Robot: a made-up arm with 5 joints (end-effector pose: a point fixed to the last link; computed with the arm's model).
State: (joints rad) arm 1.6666 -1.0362 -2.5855 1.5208 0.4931
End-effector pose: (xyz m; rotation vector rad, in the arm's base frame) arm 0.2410 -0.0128 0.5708 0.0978 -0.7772 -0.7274
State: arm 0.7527 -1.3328 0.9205 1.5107 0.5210
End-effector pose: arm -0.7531 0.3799 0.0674 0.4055 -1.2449 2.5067
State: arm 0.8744 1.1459 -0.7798 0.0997 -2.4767
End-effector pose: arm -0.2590 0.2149 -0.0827 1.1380 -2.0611 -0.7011
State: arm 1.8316 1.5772 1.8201 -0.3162 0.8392
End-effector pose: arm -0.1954 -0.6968 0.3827 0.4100 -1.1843 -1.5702
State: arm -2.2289 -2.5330 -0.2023 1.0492 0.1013
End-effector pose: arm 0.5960 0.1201 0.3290 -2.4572 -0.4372 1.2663
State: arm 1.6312 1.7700 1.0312 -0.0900 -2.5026
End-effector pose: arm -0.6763 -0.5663 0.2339 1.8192 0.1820 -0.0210
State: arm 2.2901 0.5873 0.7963 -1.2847 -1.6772
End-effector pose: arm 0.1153 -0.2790 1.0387 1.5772 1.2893 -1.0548
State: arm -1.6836 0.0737 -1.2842 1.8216 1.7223
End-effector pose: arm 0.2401 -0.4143 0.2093 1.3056 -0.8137 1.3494
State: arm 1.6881 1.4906 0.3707 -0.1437 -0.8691
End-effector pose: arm -0.6889 -0.3153 0.4070 1.5399 0.9428 0.7462
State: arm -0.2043 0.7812 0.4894 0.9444 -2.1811
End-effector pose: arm 0.0515 -0.3856 -0.6252 -0.4039 -2.0297 0.2661
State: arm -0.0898 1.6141 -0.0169 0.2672 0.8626
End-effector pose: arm -0.0159 -0.0692 -0.4435 -0.6171 0.6395 1.2293
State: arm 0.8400 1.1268 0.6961 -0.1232 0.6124
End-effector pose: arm -0.6670 -0.3649 -0.0270 -0.2578 1.8711 1.4488
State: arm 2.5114 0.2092 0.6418 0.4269 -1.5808
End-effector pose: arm -0.1080 -0.1781 1.0189 -0.1033 1.5342 0.2994
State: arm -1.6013 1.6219 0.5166 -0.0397 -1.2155
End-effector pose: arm 0.7373 -0.3699 0.0525 -0.8439 -1.6449 1.7831
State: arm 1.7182 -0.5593 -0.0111 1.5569 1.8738
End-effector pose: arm -0.5168 -0.2803 0.6266 -0.2075 -1.4127 2.5604
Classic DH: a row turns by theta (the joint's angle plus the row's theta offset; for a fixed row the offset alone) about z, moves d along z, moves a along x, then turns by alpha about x. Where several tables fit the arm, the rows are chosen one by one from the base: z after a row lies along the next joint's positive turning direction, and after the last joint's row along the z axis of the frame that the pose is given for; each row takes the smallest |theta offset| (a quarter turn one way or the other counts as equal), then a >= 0, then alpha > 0; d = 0 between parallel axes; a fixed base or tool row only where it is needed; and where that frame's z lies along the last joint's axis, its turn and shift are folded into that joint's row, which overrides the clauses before.
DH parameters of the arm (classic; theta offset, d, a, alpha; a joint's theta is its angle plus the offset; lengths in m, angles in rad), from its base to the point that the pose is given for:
base (fixed): 0 0.1482 0 -1.5708
joint 1: 0 -0.028 -0.0975 1.5708
joint 2: 0 -0.2148 -0.2697 -1.5708
joint 3: 0 -0.1184 -0.0066 -1.5708
joint 4: 0 0.428 0.2337 1.5708
joint 5: 0 0.1484 -0.0638 1.5708
tool (fixed): 0 0.0041 0 0

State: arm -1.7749 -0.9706 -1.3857 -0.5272 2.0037
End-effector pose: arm 0.1176 -0.0487 0.2641 0.6370 -0.8134 -0.7725
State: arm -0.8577 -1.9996 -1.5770 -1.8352 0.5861
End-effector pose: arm 0.2249 -0.1459 -0.2185 -1.0188 0.3164 -1.0669
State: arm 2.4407 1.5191 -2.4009 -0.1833 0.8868
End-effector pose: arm 0.2380 -0.1584 0.1261 1.3387 0.6787 -0.4681
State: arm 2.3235 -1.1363 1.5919 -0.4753 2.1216
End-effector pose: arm -0.1040 0.6184 0.5827 -1.0529 -0.4856 0.5971
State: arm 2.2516 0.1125 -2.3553 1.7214 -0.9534
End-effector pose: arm 0.2007 -0.3589 0.0762 -0.7076 -0.6789 -1.7130
